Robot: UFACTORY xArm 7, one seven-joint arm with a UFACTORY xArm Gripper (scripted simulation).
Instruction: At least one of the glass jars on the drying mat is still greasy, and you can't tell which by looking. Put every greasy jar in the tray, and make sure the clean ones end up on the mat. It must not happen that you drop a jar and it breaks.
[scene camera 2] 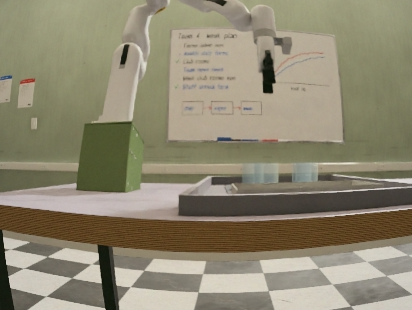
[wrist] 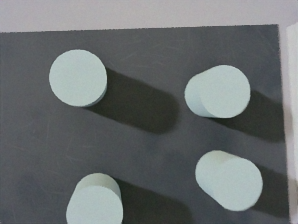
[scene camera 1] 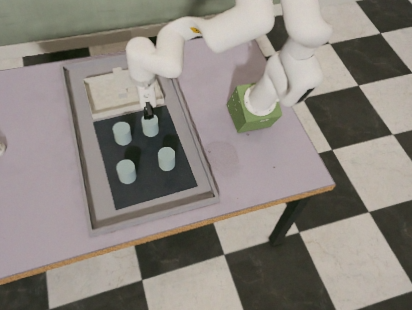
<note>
In view: a dark drying mat (scene camera 1: 152, 182).
The dark drying mat also shows in the wrist view (wrist: 142, 134).
</note>
